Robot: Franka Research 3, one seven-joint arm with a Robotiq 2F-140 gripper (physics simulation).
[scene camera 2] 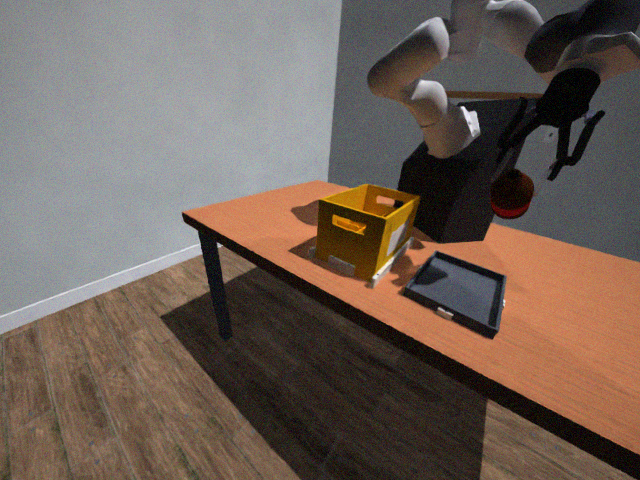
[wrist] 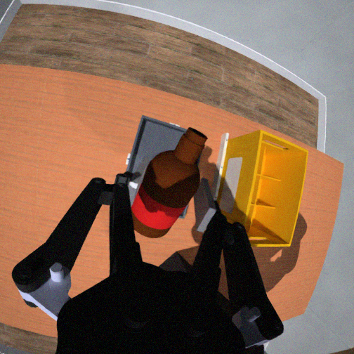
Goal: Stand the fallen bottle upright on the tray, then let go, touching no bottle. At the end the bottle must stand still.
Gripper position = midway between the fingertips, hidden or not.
Note:
In view: the gripper (scene camera 2: pixel 513 187) and a brown bottle (scene camera 2: pixel 511 193).
The brown bottle shows as well in the wrist view (wrist: pixel 171 178). The gripper shows as well in the wrist view (wrist: pixel 172 178).

